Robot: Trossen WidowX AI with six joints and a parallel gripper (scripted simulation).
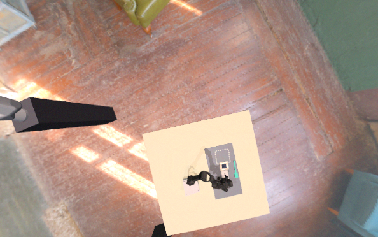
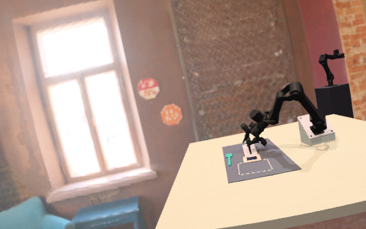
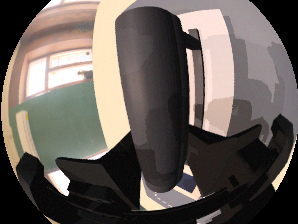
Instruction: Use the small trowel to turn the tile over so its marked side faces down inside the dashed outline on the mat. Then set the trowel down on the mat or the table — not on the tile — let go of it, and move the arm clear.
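Right now the grey mat is 80 mm below my gripper tip, 70 mm to the left of it and 20 mm behind it. The rest, counted from my gripper tip: trowel 20 mm behind, 10 mm below; teal t-shaped piece 120 mm ahead, 50 mm below, 30 mm to the left; cream tile 140 mm to the left, 50 mm below, 10 mm ahead.
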